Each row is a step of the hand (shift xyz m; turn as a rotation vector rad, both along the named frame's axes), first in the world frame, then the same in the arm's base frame.
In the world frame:
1: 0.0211 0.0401 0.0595 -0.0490 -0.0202 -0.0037
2: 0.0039 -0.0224 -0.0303 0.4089 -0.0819 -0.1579
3: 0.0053 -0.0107 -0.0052 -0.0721 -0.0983 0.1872
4: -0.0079 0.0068 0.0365 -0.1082 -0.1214 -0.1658
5: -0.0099 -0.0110 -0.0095 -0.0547 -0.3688 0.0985
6: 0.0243 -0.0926 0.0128 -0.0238 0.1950 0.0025
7: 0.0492 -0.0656 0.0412 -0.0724 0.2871 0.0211
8: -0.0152 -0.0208 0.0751 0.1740 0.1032 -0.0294
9: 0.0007 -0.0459 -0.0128 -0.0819 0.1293 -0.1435
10: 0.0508 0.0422 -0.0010 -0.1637 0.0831 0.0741
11: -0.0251 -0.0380 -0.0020 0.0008 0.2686 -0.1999
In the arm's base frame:
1: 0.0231 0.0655 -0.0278 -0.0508 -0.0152 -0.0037
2: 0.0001 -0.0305 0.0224 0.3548 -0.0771 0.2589
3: 0.0011 -0.0048 0.0120 -0.1467 0.1603 0.0518
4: -0.0118 0.0345 -0.0104 -0.1116 -0.1933 0.0640
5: -0.0114 -0.0121 0.0056 -0.2311 0.0562 0.3036
6: -0.0223 0.0102 0.0934 0.0644 0.0128 -0.1852
7: 0.0051 0.0451 0.0798 0.0584 0.0283 -0.2897
8: -0.0387 0.0686 0.0102 0.2034 0.0148 -0.0142
9: -0.0168 -0.0159 0.0417 0.0166 -0.1466 -0.1491
10: 0.0630 0.0127 -0.0151 -0.1223 0.0454 -0.1489
11: -0.0381 -0.0100 0.0229 0.1621 -0.1739 -0.2358

